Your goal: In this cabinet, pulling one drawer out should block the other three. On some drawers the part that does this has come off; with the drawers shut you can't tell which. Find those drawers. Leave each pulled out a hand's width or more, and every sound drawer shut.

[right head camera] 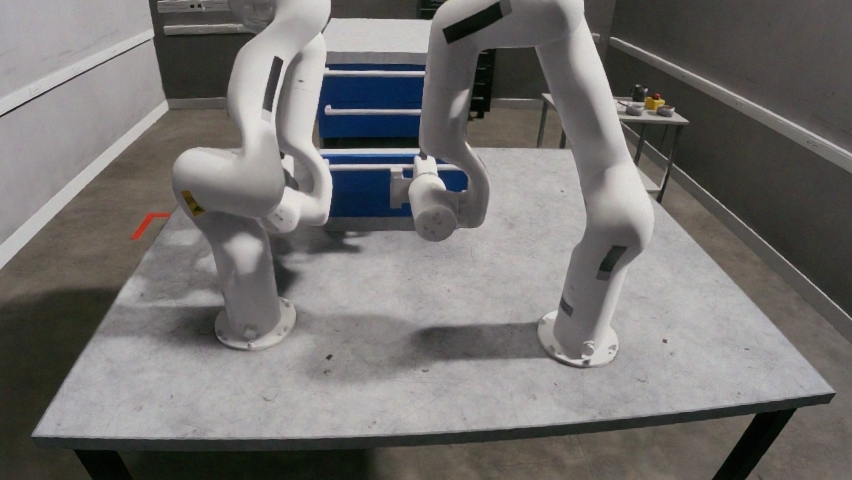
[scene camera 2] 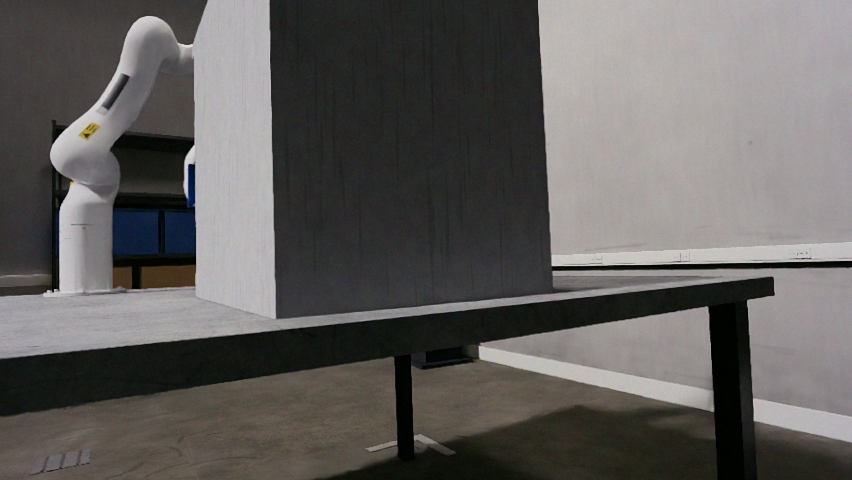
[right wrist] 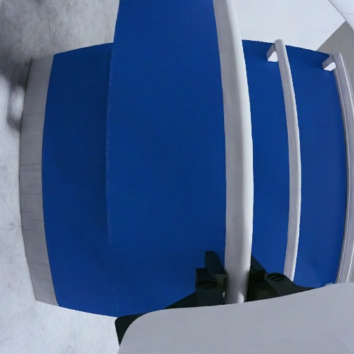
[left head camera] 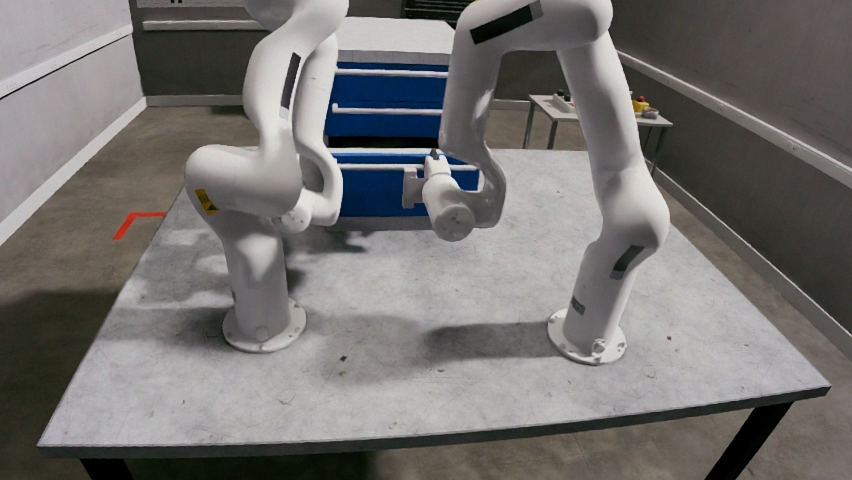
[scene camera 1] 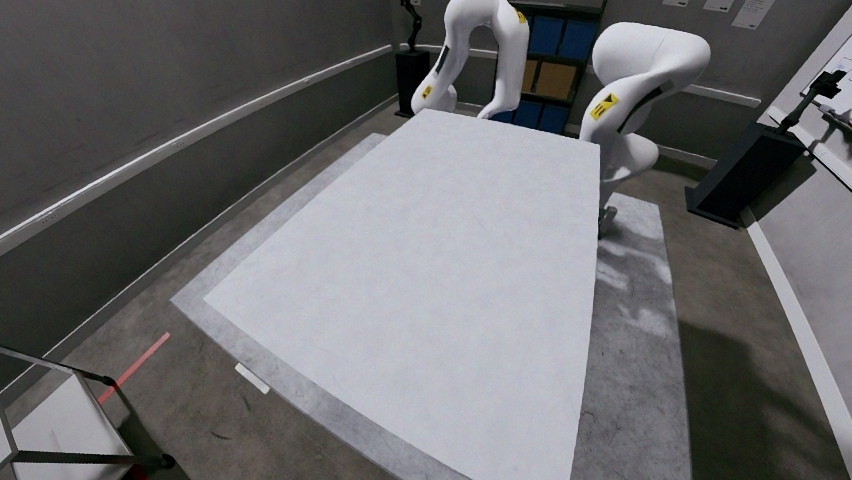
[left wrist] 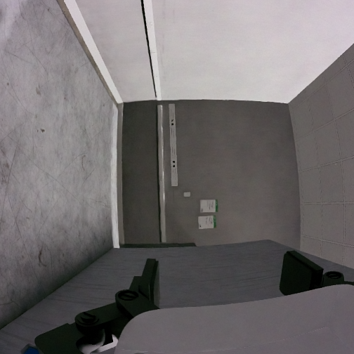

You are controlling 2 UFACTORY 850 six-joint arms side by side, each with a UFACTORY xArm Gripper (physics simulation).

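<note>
The cabinet [left head camera: 393,35] [scene camera 1: 417,268] [scene camera 2: 411,149] has four blue drawers with white bar handles. The top drawer [left head camera: 390,89] [right wrist: 322,150] and second drawer [left head camera: 384,125] [right wrist: 270,125] look shut. The third drawer [left head camera: 369,184] [right wrist: 165,150] stands out, with a dark gap above it. The bottom drawer [right wrist: 75,175] sits back behind it and looks shut; its handle is hidden. My right gripper [right wrist: 223,269] [left head camera: 434,155] is shut on the third drawer's handle [right wrist: 239,150] [left head camera: 381,166]. My left gripper [left wrist: 223,277] is open and empty beside the cabinet's side wall [left wrist: 215,255].
Both arms stand on the grey table [left head camera: 357,417] [right head camera: 357,411] in front of the cabinet. The left arm [left head camera: 259,178] covers the drawers' left ends in the head views; the right arm [left head camera: 471,101] covers their right ends. A side table [left head camera: 542,104] with small items stands behind at the right.
</note>
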